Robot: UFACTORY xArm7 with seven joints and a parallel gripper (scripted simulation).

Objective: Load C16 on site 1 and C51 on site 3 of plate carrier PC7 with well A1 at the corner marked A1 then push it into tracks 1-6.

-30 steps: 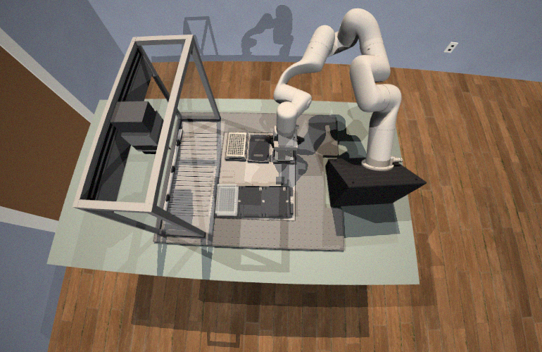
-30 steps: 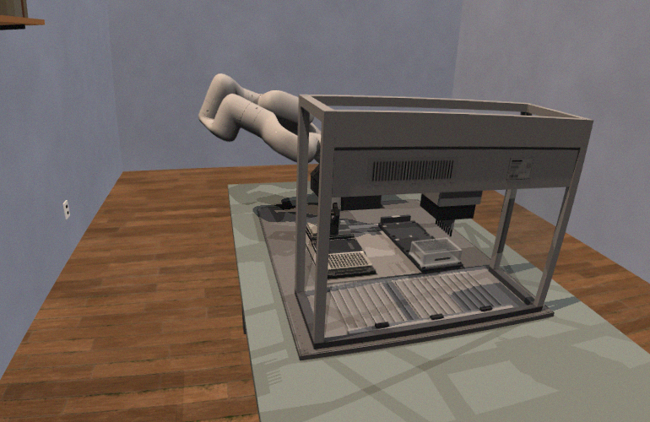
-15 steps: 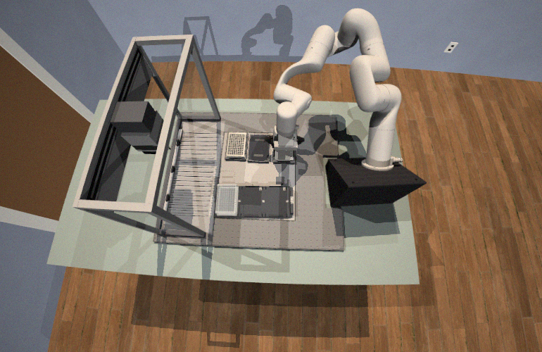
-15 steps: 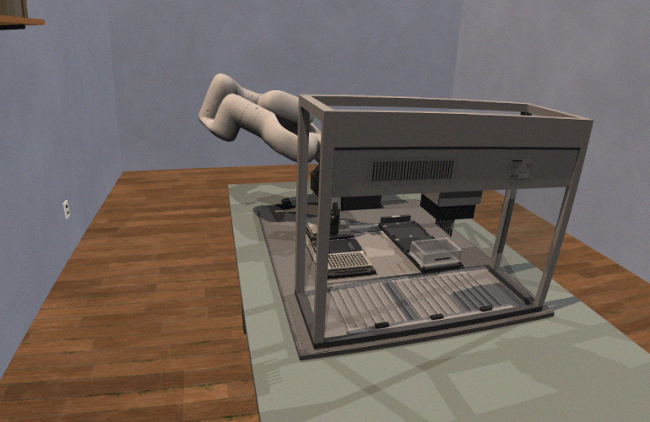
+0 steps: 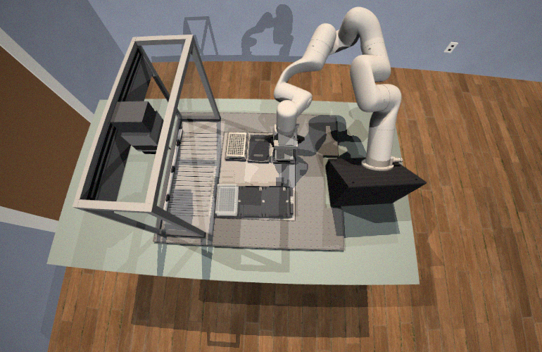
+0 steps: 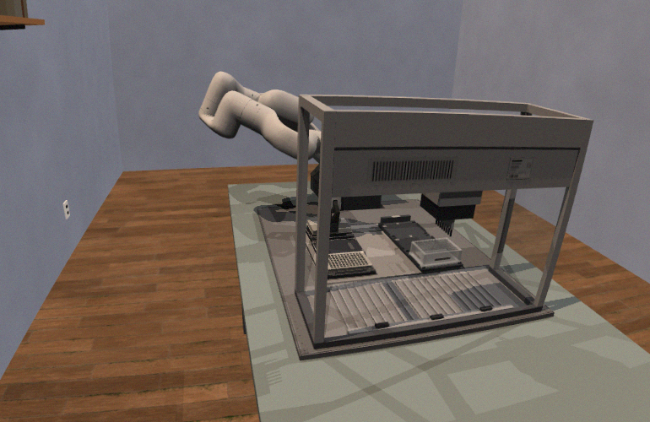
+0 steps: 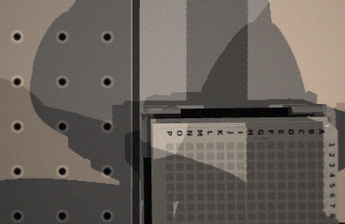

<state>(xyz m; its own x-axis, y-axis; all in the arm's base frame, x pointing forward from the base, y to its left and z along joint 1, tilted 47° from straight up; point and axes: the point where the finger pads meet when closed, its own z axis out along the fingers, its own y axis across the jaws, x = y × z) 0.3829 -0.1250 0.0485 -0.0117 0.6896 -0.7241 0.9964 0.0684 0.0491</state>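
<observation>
The dark nest S1 is 3 cm below my hand. The rest, counted from my hand: nest S2: 12 cm ahead, 3 cm below; dark plate carrier PC7: 13 cm ahead, 25 cm to the left, 2 cm below.
</observation>
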